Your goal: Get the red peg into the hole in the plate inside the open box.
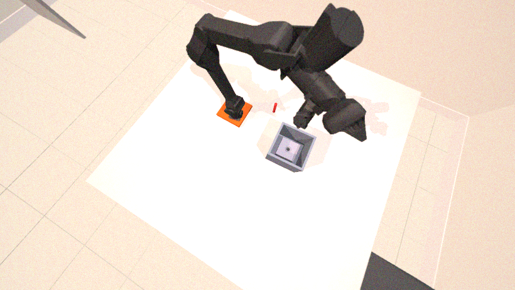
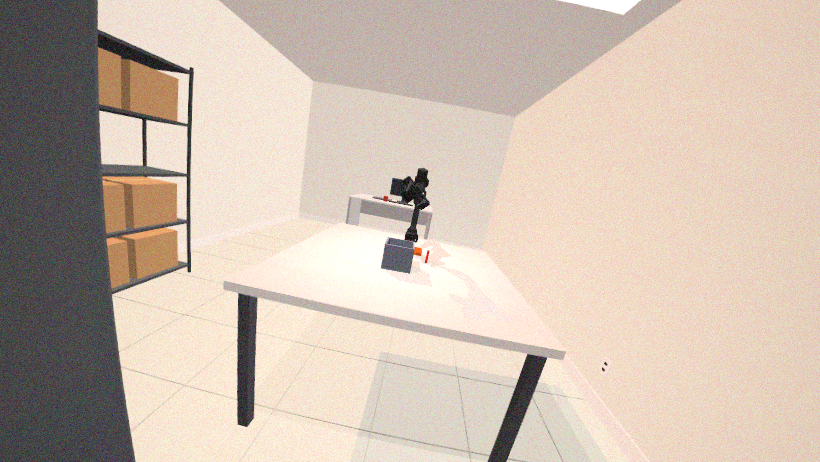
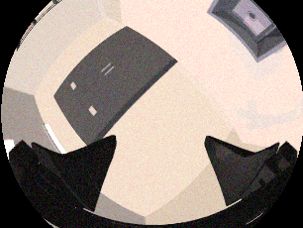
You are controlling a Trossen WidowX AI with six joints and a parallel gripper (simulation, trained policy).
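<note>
The red peg lies 21 cm behind my gripper tip, 20 cm to the left of it and 35 cm below it. From my gripper tip the other things lie so: pale plate 9 cm behind, 35 cm below.
</note>
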